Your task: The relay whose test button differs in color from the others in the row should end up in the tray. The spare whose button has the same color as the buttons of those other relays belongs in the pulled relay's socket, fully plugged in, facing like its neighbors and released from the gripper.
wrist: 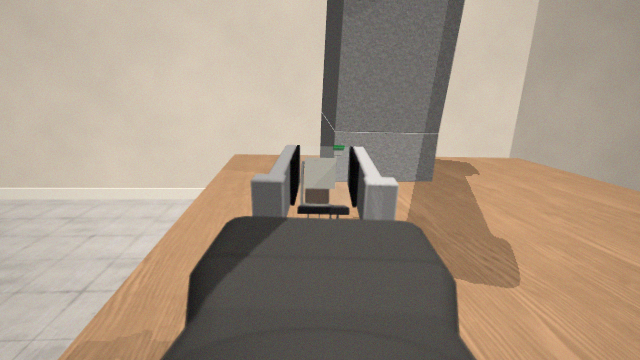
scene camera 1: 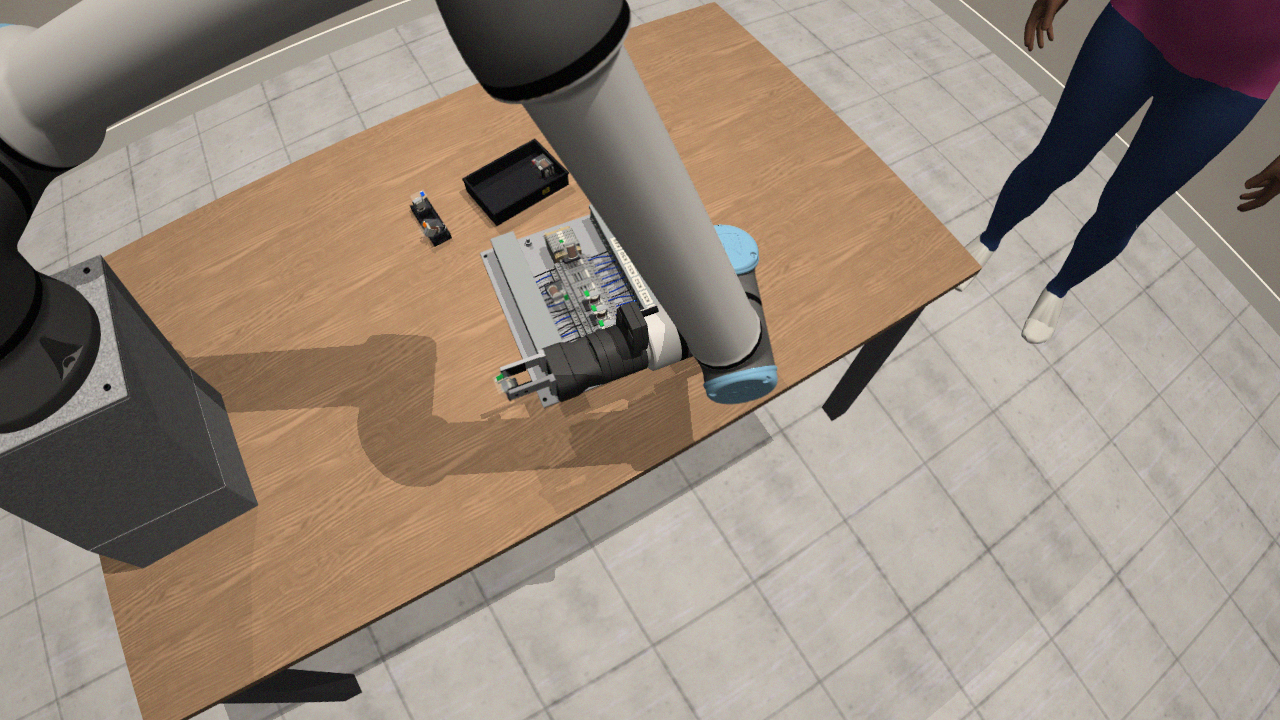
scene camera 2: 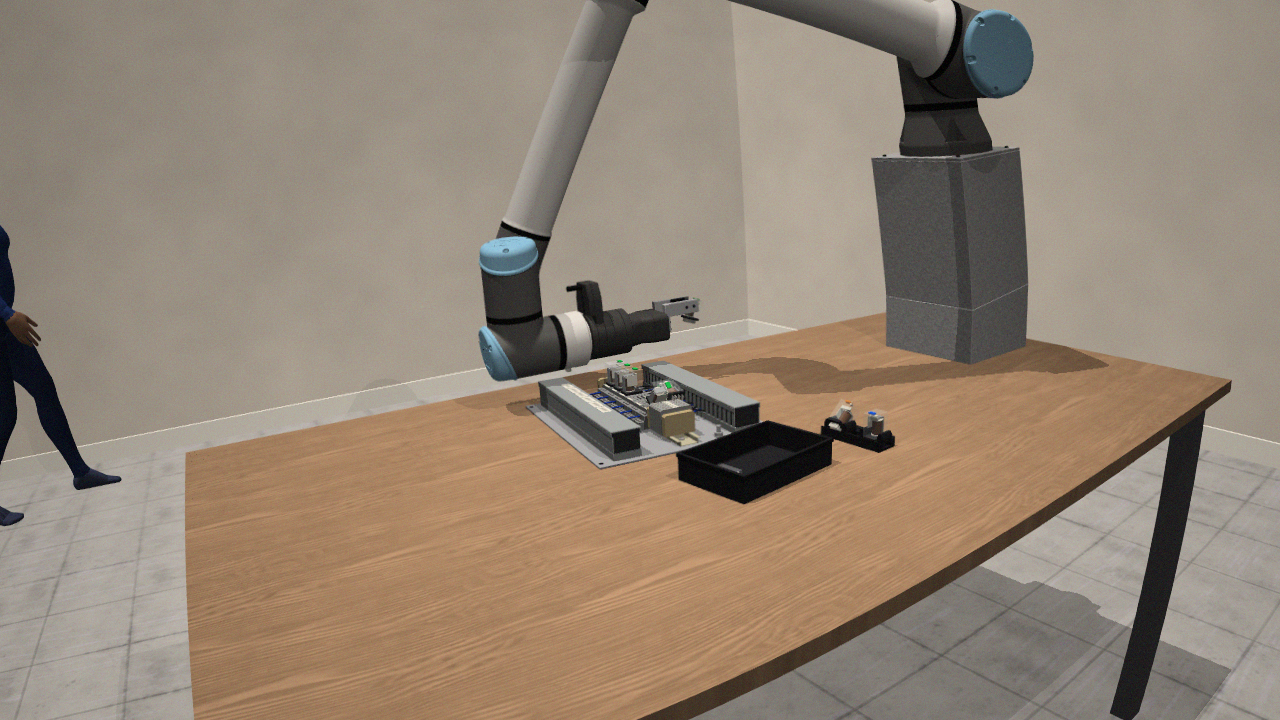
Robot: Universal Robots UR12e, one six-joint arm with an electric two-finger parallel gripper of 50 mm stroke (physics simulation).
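Where they show: gripper, fingertip midpoint: (wrist: 324,164) (scene camera 1: 505,384) (scene camera 2: 692,303); arm's base, origin of the base link: (scene camera 1: 24,357) (scene camera 2: 946,151).
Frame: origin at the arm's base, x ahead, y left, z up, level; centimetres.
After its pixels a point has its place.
Observation:
My gripper (scene camera 1: 526,379) {x 48.5, y -22.3, z -26.5 cm} (scene camera 2: 689,310) {x 48.5, y -22.3, z -26.5 cm} (wrist: 324,164) {x 48.5, y -22.3, z -26.5 cm} points sideways above the panel's near left end in scene camera 1. It is shut on a clear relay (scene camera 1: 512,386) {x 49.0, y -23.6, z -25.6 cm} (wrist: 320,173) {x 49.5, y -22.7, z -26.7 cm} with a green button; the wrist view shows its black base and pins below. The panel (scene camera 1: 537,259) {x 66.6, y 1.1, z -39.3 cm} (scene camera 2: 617,460) carries a row of relays (scene camera 1: 594,309) (scene camera 2: 623,375) with green buttons. Another green-buttoned part (scene camera 1: 556,292) (scene camera 2: 662,390) sits apart from them. The empty socket cannot be made out. A relay (scene camera 1: 543,166) {x 78.0, y 17.5, z -37.2 cm} lies in the black tray (scene camera 1: 503,186) {x 70.1, y 19.3, z -39.3 cm} (scene camera 2: 712,475) {x 80.1, y 18.7, z -37.4 cm}; its button colour is unclear.
A black holder (scene camera 1: 440,238) {x 54.5, y 14.5, z -38.2 cm} (scene camera 2: 861,439) {x 56.7, y 21.9, z -38.5 cm} beside the tray bears a blue-buttoned spare (scene camera 1: 418,201) {x 54.4, y 22.0, z -35.1 cm} (scene camera 2: 874,423) {x 56.4, y 23.8, z -35.9 cm} and a tilted orange-buttoned relay (scene camera 1: 434,226) {x 54.8, y 17.7, z -38.4 cm} (scene camera 2: 843,412) {x 55.0, y 17.2, z -36.1 cm}. Grey wire ducts (scene camera 1: 521,291) (scene camera 2: 590,418) rise along the panel's sides. A tan device (scene camera 1: 563,245) (scene camera 2: 673,420) {x 72.5, y 1.9, z -36.4 cm} stands at its tray-side end.

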